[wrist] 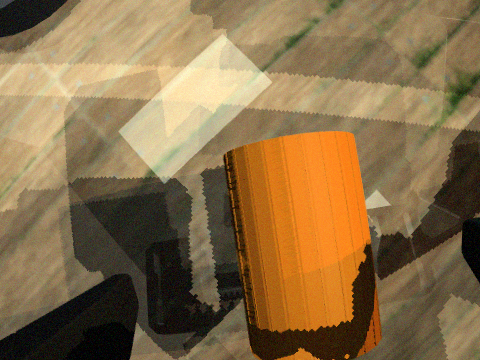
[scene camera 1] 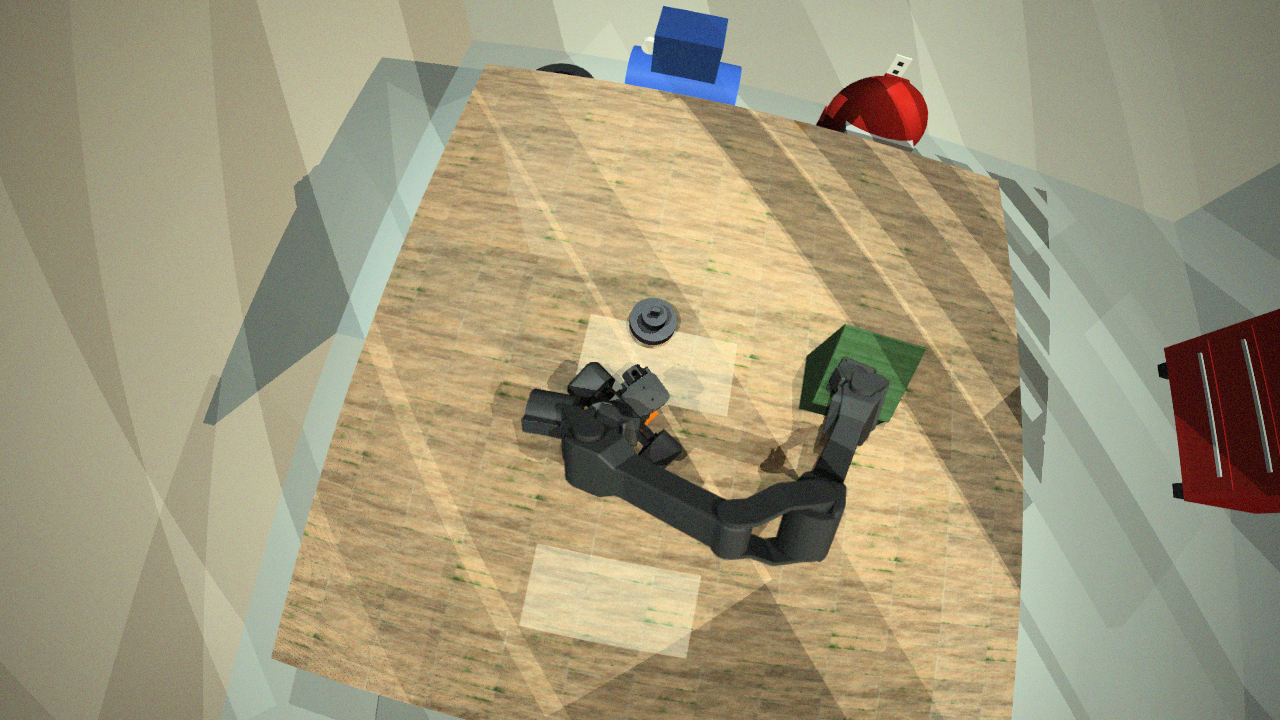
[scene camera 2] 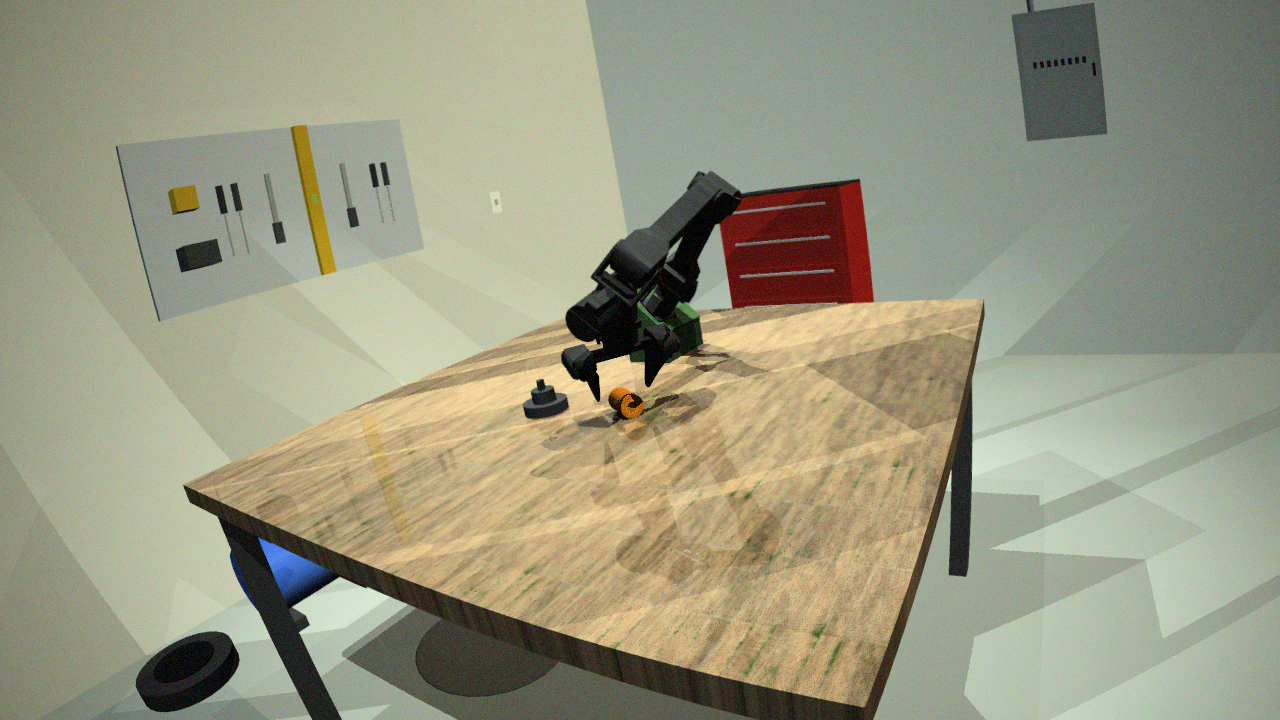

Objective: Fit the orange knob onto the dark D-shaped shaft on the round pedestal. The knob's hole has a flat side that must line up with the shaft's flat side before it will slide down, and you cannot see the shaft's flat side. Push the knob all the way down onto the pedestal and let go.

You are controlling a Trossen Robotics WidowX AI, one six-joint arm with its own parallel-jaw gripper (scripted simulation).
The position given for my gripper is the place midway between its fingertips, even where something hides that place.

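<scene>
An orange knob (scene camera 2: pixel 628 404) is visible; the wrist camera also has the knob (wrist: pixel 298 213). I see a shaft (scene camera 1: pixel 653 321), likewise the shaft (scene camera 2: pixel 545 402). My gripper (scene camera 1: pixel 634 415) is open and empty, holding nothing; further views of the gripper (wrist: pixel 301 266) and (scene camera 2: pixel 622 393).
</scene>
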